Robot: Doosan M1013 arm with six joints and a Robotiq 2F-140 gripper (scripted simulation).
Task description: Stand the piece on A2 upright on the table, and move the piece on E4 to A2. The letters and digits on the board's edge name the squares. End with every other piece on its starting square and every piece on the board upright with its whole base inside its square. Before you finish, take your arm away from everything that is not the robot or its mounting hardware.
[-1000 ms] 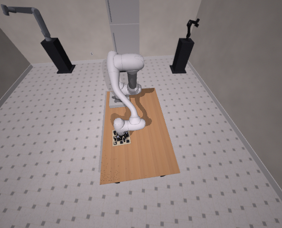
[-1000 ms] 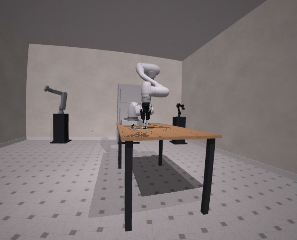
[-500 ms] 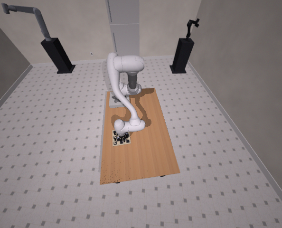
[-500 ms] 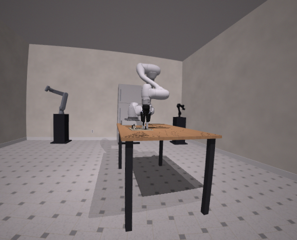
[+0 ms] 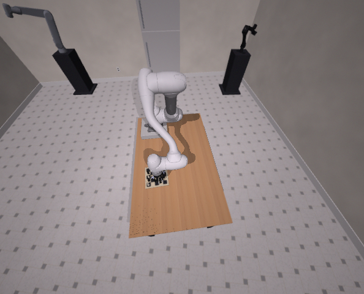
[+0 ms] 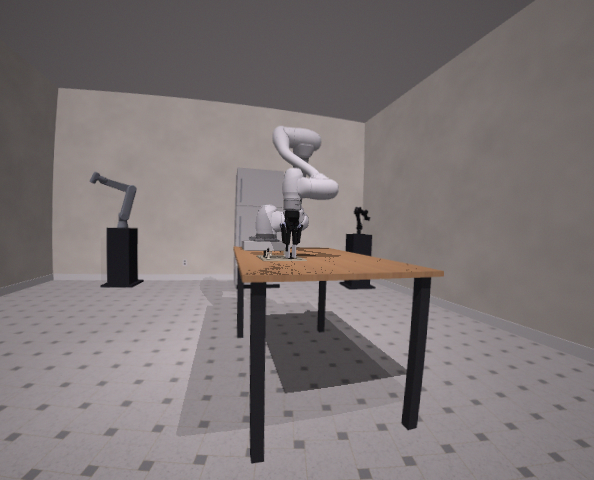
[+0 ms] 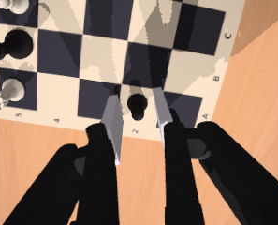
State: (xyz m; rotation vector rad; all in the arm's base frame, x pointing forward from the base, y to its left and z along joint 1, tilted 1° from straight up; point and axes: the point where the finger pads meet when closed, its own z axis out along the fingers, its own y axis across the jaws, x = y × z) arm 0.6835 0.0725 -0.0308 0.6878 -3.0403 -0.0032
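Now: the black pawn 30 mm below my hand. The rest, counted from my hand: small chessboard (70 mm behind, 40 mm to the right, 40 mm below).
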